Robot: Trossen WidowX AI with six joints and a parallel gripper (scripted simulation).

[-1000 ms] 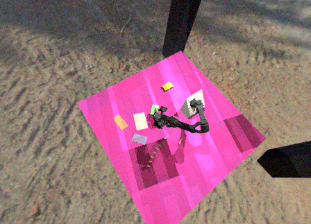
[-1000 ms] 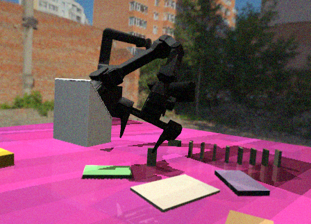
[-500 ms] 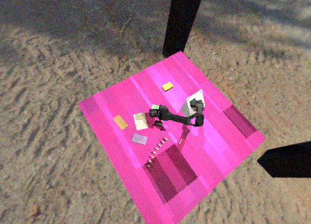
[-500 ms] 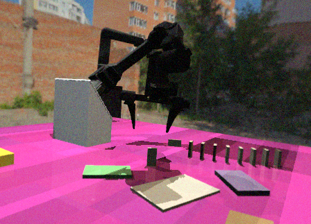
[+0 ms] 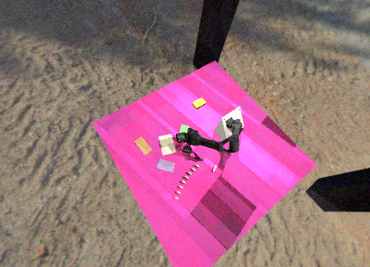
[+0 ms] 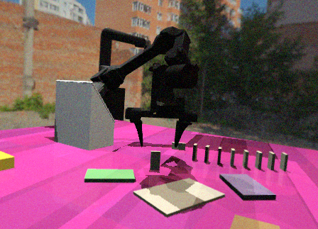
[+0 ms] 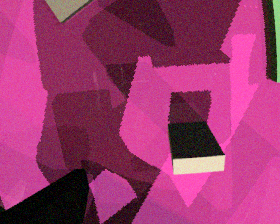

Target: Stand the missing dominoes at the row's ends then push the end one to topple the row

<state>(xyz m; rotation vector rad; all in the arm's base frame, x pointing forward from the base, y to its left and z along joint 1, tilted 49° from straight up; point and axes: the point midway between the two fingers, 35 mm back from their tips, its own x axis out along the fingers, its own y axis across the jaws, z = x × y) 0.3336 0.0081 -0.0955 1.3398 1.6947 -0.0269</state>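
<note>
My gripper tip is 12 cm to the left of the green domino, 6 cm past it and 6 cm above it. Round my gripper tip: yellow domino: 33 cm behind, 26 cm to the right, 5 cm below; lilac block: 22 cm ahead, 6 cm below, 3 cm to the left; tan block: 28 cm ahead, 20 cm to the right, 6 cm below.
</note>
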